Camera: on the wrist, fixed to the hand. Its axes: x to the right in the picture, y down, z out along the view.
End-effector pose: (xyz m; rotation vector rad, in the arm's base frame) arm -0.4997 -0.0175 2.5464 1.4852 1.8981 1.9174
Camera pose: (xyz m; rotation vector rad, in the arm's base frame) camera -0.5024 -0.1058 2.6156 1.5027 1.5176 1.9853
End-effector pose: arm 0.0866 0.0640 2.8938 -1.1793 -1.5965 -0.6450
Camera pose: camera 0.1885 0.0171 2.8980 -1.4473 -1.5975 -0.8108
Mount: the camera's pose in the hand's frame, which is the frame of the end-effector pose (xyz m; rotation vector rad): -0.0155 0.0747 -0.0823 -0.2677 -0.0922 0.0341
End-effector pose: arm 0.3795 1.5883 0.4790 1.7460 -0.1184 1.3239
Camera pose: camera 0.2724 1.5959 0.5115 1.5818 -0.3625 1.1919
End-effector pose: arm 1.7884 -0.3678 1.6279 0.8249 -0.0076 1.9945
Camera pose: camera 1.6909 -0.3945 1.5791 0.7452 -0.3368 1.9326
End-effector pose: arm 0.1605 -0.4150 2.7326 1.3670 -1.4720 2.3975
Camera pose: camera 0.0840 -0.3905 2.6543 1.4144 -1.7747 2.0834
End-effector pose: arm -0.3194 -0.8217 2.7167 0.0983 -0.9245 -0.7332
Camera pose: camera -0.2233 -0.7741 2.6835 -0.1881 -0.9053 -0.8286
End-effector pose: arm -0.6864 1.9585 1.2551 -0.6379 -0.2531 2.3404
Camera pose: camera -0.6773 1.8931 1.1644 -0.6656 -0.6096 2.3925
